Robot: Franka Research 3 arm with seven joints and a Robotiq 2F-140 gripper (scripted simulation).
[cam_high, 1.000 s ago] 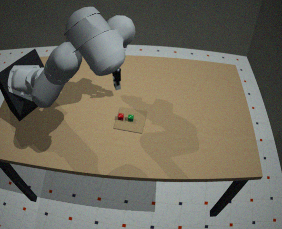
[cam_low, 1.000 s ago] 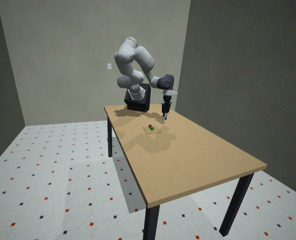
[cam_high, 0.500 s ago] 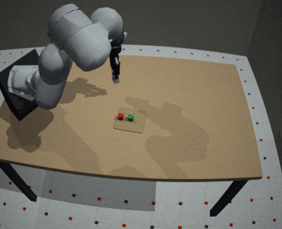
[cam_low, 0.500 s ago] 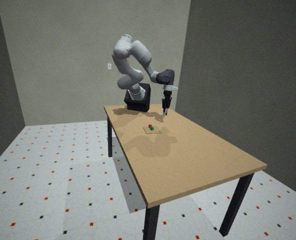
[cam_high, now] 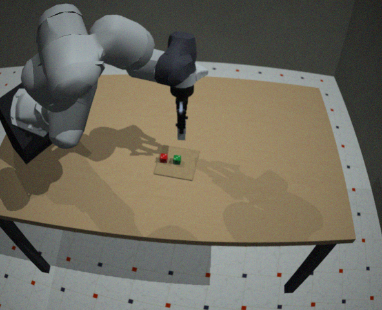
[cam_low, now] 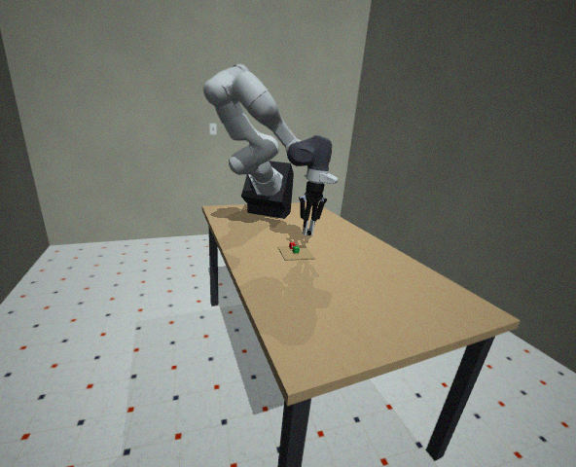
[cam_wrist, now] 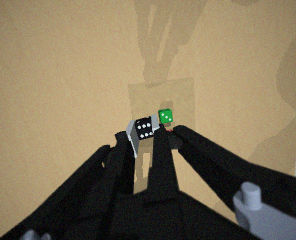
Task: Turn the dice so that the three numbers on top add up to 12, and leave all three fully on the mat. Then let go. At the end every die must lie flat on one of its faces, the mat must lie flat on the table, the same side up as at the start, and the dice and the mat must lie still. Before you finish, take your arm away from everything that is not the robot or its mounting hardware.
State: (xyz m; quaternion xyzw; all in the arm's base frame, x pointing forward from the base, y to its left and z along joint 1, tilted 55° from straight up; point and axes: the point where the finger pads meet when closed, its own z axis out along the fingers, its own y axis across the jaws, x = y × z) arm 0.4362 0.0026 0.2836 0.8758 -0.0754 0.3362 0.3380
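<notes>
The green die is 110 mm below my hand, 40 mm to the right of it and 30 mm behind it. From my hand the other things lie so: tan mat: 130 mm below, 30 mm to the right, 30 mm behind; black die: 20 mm below; red die: 110 mm below, 70 mm behind, 10 mm to the right.
</notes>
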